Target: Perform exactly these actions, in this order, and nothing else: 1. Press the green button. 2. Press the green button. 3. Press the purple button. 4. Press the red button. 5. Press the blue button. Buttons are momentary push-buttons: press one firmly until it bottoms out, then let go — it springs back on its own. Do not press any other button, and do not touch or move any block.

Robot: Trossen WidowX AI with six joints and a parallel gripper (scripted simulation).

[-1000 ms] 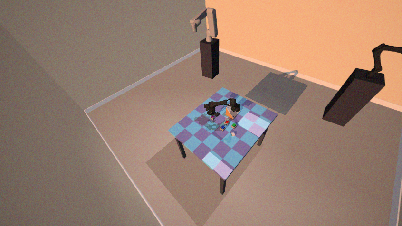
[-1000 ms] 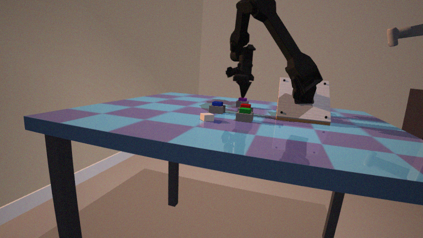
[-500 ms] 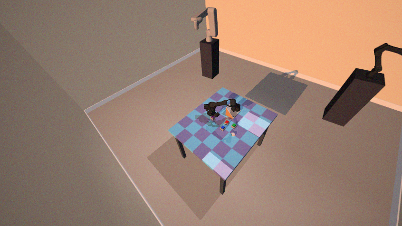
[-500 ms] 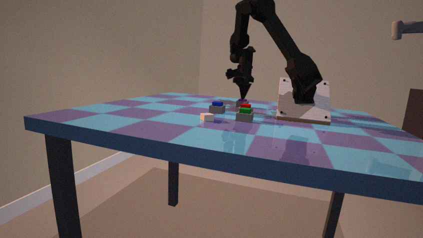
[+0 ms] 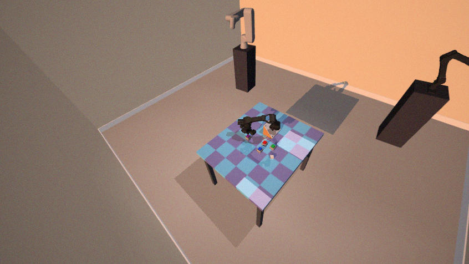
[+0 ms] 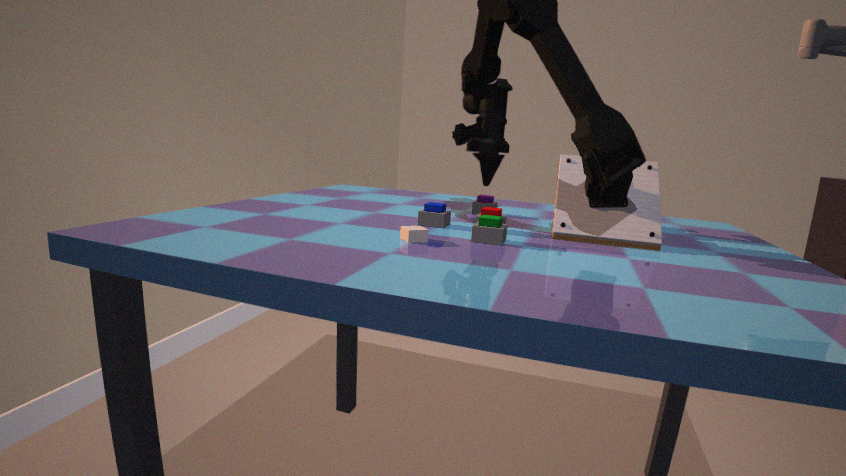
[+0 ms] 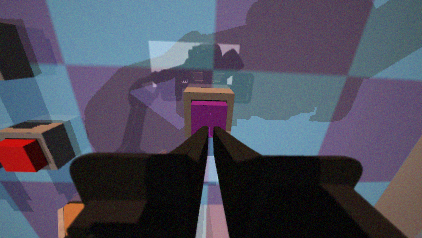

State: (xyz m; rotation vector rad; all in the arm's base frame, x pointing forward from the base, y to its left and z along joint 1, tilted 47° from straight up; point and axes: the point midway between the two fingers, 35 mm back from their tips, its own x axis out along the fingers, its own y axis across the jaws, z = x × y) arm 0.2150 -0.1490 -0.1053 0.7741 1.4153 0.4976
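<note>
Right now the purple button is 30 mm below my gripper tip. Also, from my gripper tip: red button 20 mm behind, 200 mm to the left, 30 mm below; then blue button 80 mm ahead, 200 mm to the left, 30 mm below; then green button 20 mm behind, 300 mm to the left, 30 mm below.
</note>
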